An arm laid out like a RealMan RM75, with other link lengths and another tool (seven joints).
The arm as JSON. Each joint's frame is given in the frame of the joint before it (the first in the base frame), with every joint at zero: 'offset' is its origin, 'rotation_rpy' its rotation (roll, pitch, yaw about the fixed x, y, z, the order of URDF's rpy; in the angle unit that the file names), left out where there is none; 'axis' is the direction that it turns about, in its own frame. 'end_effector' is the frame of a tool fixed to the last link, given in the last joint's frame.
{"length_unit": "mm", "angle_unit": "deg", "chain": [
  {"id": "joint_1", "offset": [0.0, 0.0, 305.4], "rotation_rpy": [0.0, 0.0, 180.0], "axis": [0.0, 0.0, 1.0]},
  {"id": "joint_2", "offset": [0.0, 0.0, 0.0], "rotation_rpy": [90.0, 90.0, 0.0], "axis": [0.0, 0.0, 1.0]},
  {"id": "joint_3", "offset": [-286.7, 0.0, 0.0], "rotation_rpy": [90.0, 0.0, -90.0], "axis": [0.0, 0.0, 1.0]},
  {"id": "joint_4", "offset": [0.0, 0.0, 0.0], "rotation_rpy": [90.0, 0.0, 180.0], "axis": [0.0, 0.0, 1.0]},
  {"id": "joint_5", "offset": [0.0, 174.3, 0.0], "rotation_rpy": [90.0, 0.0, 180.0], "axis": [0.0, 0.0, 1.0]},
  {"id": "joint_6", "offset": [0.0, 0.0, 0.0], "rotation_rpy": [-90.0, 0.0, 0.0], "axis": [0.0, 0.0, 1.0]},
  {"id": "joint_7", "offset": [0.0, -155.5, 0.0], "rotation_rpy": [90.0, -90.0, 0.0], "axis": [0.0, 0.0, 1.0]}
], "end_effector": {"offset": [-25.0, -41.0, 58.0], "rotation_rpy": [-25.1, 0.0, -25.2]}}
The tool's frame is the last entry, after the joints.
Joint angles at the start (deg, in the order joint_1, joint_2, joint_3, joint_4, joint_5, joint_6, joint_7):
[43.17, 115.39, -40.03, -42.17, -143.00, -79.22, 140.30]
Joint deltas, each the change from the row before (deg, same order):
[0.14, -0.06, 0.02, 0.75, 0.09, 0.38, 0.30]
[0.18, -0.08, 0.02, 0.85, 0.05, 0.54, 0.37]
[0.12, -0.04, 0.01, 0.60, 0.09, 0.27, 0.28]
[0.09, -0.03, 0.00, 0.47, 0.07, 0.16, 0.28]
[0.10, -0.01, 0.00, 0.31, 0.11, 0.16, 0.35]
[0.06, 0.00, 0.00, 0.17, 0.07, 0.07, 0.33]
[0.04, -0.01, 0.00, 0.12, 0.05, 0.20, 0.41]
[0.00, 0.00, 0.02, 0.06, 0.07, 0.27, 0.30]
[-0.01, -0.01, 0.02, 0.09, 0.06, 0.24, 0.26]
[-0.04, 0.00, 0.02, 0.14, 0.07, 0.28, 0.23]
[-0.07, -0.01, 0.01, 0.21, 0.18, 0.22, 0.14]
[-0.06, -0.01, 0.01, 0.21, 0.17, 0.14, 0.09]
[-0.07, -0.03, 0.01, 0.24, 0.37, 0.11, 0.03]
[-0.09, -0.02, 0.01, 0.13, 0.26, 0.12, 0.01]
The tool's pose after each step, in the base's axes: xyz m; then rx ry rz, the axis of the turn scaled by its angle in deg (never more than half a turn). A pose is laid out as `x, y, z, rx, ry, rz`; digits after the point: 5 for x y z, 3 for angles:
0.30926, 0.37490, -0.00120, -67.043, 153.730, 57.490
0.30941, 0.37482, -0.00290, -66.009, 154.109, 57.606
0.30916, 0.37434, -0.00439, -65.251, 154.535, 57.654
0.30888, 0.37371, -0.00563, -64.573, 154.948, 57.648
0.30815, 0.37366, -0.00656, -63.929, 155.256, 57.811
0.30756, 0.37351, -0.00718, -63.380, 155.509, 57.929
0.30731, 0.37383, -0.00743, -62.712, 155.596, 58.183
0.30730, 0.37448, -0.00748, -62.168, 155.533, 58.552
0.30744, 0.37491, -0.00755, -61.649, 155.500, 58.855
0.30782, 0.37512, -0.00783, -61.081, 155.487, 59.154
0.30808, 0.37495, -0.00837, -60.546, 155.605, 59.454
0.30823, 0.37458, -0.00895, -60.106, 155.779, 59.663
0.30786, 0.37435, -0.00960, -59.690, 156.044, 60.065
0.30790, 0.37427, -0.00989, -59.377, 156.151, 60.405

